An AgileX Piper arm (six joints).
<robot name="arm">
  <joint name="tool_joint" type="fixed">
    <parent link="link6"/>
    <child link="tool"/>
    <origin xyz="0 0 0"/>
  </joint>
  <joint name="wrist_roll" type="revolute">
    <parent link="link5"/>
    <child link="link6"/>
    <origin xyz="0 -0.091 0" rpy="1.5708 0 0"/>
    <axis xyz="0 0 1"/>
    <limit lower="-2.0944" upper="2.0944"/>
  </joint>
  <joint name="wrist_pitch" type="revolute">
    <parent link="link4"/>
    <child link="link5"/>
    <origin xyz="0 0 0" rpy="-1.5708 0 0"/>
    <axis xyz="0 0 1"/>
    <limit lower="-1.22" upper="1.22"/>
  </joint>
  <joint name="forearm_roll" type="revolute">
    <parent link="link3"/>
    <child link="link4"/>
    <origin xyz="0.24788 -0.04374 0" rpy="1.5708 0 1.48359"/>
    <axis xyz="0 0 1"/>
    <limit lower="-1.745" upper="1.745"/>
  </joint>
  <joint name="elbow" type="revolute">
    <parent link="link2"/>
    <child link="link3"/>
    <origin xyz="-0.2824 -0.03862 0"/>
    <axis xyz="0 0 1"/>
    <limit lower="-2.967" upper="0"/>
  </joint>
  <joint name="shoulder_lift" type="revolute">
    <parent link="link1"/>
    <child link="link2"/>
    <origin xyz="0 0 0" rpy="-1.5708 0 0"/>
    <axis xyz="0 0 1"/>
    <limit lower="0" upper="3.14"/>
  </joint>
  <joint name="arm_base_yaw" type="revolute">
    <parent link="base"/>
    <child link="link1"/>
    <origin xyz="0 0 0.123"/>
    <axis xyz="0 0 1"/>
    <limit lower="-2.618" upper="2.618"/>
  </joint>
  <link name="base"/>
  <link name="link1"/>
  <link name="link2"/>
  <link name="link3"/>
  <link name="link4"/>
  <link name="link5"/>
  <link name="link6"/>
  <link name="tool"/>
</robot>
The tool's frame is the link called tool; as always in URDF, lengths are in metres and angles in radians.
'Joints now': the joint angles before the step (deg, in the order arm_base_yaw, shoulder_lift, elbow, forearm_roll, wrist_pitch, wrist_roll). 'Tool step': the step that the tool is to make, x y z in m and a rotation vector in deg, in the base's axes. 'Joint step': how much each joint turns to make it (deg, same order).
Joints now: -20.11, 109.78, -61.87, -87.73, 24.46, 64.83
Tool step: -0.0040, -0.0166, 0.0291, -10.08, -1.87, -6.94
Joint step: -0.31, -1.55, -2.18, -4.92, 10.79, 3.01
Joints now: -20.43, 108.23, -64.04, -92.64, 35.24, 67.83
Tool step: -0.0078, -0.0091, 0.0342, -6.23, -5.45, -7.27
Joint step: -0.20, -2.76, -1.83, -1.61, 8.16, 3.50
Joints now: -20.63, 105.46, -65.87, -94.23, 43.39, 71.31
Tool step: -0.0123, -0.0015, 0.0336, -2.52, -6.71, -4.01
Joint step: -0.32, -4.29, -0.52, -0.12, 3.28, 2.99
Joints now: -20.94, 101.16, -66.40, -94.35, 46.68, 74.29
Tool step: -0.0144, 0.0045, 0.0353, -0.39, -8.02, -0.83
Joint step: -0.22, -5.55, -0.04, 0.55, -0.45, 2.86
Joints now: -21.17, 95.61, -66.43, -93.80, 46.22, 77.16
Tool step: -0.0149, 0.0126, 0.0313, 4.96, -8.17, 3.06
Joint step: 0.01, -6.53, 0.01, 6.66, -5.56, -0.92
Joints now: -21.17, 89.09, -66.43, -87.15, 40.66, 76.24
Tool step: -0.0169, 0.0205, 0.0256, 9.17, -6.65, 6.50
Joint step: 0.00, -7.14, 0.17, 16.76, -8.04, -9.58
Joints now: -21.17, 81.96, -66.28, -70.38, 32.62, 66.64
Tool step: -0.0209, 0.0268, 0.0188, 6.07, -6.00, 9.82
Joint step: 0.02, -7.80, 2.74, 18.86, -8.71, -14.11
